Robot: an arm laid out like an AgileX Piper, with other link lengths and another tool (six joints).
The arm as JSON. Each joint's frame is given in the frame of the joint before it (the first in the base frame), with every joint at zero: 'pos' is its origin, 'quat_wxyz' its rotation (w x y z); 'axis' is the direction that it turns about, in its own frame. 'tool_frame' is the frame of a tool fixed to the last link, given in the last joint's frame.
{
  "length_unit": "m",
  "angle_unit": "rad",
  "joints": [
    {
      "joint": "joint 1",
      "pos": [
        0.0,
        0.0,
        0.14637
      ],
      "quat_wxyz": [
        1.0,
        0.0,
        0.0,
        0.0
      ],
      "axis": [
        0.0,
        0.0,
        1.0
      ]
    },
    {
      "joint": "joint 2",
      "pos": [
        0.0,
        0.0,
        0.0
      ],
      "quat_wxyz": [
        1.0,
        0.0,
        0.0,
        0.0
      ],
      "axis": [
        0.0,
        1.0,
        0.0
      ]
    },
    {
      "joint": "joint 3",
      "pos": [
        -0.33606,
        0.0,
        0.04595
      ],
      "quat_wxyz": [
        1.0,
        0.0,
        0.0,
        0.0
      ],
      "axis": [
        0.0,
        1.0,
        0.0
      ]
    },
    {
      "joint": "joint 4",
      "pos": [
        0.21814,
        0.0,
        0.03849
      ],
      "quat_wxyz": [
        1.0,
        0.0,
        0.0,
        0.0
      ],
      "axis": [
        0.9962,
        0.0,
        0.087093
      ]
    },
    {
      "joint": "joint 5",
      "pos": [
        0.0,
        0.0,
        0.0
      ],
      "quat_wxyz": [
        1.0,
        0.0,
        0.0,
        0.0
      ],
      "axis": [
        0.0,
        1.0,
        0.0
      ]
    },
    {
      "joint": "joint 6",
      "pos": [
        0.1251,
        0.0,
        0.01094
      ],
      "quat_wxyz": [
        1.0,
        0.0,
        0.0,
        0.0
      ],
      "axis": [
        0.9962,
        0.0,
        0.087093
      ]
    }
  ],
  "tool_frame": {
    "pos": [
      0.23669,
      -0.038,
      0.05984
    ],
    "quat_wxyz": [
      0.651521,
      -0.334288,
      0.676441,
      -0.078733
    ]
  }
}
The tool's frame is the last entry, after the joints.
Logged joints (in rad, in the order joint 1, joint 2, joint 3, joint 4, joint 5, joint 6), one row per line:
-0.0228, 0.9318, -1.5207, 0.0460, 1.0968, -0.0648
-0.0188, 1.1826, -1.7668, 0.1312, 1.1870, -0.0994
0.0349, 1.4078, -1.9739, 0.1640, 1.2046, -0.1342
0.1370, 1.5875, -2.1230, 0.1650, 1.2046, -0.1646
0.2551, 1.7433, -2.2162, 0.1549, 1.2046, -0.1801
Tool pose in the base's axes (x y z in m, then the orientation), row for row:
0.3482, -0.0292, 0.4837, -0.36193, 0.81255, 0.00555, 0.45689
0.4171, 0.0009, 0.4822, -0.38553, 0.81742, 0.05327, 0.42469
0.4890, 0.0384, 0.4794, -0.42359, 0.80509, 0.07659, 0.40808
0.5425, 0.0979, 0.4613, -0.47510, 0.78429, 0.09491, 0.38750
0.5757, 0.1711, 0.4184, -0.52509, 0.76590, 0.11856, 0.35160
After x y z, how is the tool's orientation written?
As a quaternion, x y z w.
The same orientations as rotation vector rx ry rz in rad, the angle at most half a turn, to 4 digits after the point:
-0.8921, 2.0029, 0.0137
-0.9643, 2.0445, 0.1332
-1.0676, 2.0291, 0.1930
-1.2089, 1.9957, 0.2415
-1.3591, 1.9824, 0.3069

